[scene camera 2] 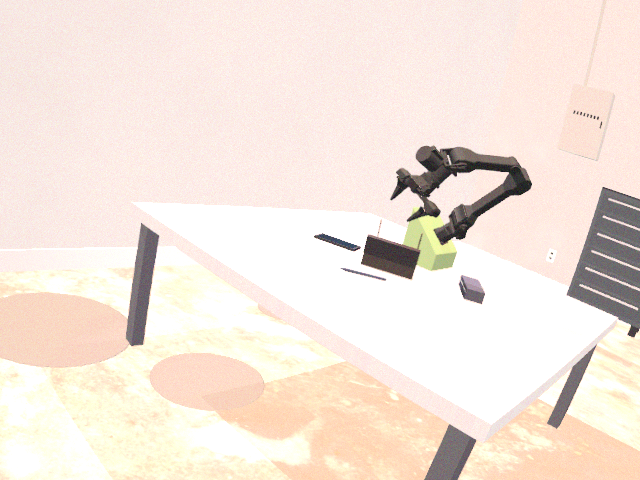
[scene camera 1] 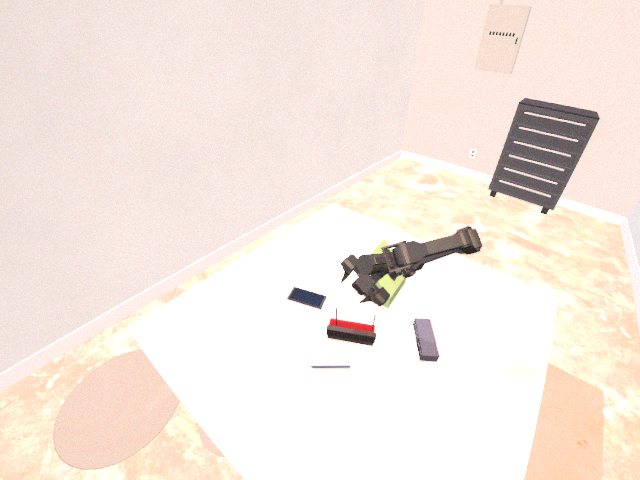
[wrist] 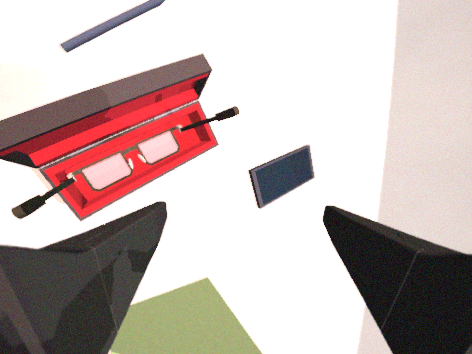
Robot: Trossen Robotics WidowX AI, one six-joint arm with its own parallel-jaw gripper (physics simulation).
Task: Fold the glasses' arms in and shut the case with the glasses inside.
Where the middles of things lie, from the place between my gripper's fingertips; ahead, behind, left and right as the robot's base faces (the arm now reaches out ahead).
Labels:
The glasses case (scene camera 2: 379, 253) is 13 cm below my hand, 5 cm ahead of it and 4 cm to the left of it. Also, from my hand: grey box (scene camera 1: 427, 348) 28 cm to the left, 17 cm below, 8 cm behind; glasses (wrist: 26, 208) 11 cm below, 4 cm to the left, 3 cm ahead; dark blue flat slab (wrist: 272, 180) 20 cm to the right, 18 cm below, 4 cm behind.

